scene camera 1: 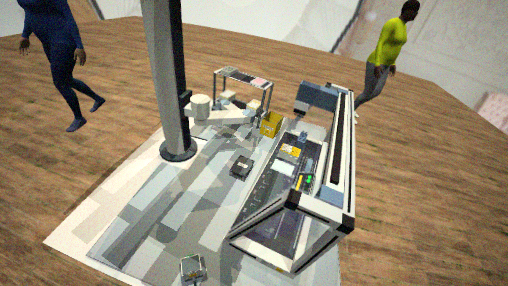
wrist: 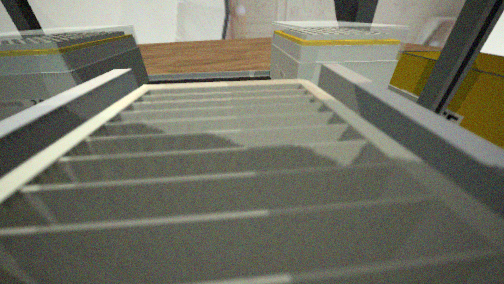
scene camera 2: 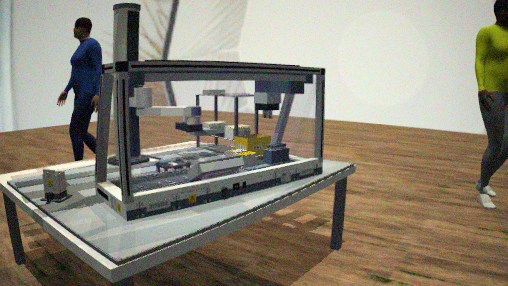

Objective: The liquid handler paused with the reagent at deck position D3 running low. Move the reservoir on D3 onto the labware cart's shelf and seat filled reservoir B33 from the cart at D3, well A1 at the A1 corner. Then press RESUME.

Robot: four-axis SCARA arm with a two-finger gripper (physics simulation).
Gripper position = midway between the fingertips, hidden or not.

Note:
In view: my gripper (wrist: 229, 84) and a yellow waste bin (wrist: 469, 108).

